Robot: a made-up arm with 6 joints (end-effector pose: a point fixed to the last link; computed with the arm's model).
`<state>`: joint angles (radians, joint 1 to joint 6).
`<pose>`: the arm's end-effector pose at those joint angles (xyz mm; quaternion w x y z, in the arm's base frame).
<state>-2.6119 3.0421 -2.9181 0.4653 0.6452 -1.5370</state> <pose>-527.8 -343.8 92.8 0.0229 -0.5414 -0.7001 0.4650</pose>
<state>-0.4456 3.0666 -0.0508 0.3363 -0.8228 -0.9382</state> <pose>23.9 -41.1 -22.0 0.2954 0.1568 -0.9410 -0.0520</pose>
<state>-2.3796 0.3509 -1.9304 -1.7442 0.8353 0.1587</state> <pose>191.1 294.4 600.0 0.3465 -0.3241 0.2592 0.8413</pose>
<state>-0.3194 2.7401 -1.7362 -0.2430 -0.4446 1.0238</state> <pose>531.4 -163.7 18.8 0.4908 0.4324 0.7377 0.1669</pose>
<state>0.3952 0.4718 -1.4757 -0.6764 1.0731 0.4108</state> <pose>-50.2 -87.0 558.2 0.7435 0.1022 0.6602 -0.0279</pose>
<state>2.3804 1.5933 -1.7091 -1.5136 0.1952 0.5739</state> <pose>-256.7 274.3 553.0 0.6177 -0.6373 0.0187 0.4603</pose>
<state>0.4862 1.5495 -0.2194 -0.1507 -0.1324 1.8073</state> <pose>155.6 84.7 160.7 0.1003 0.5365 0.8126 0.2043</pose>
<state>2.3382 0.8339 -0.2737 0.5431 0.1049 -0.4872</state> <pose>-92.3 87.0 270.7 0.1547 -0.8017 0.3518 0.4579</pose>
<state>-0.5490 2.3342 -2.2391 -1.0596 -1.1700 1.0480</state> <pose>488.3 -194.3 419.5 0.8431 -0.2204 0.4772 0.1130</pose>
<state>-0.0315 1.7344 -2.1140 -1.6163 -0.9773 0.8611</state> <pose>347.0 80.9 601.1 0.7783 -0.5438 0.3087 -0.0567</pose>
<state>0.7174 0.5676 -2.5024 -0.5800 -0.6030 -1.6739</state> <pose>-357.7 -266.3 614.7 0.6040 0.4406 -0.1968 -0.6343</pose>
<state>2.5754 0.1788 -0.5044 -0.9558 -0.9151 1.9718</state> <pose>10.5 -91.7 436.1 0.3910 0.4099 0.0149 -0.8239</pose>
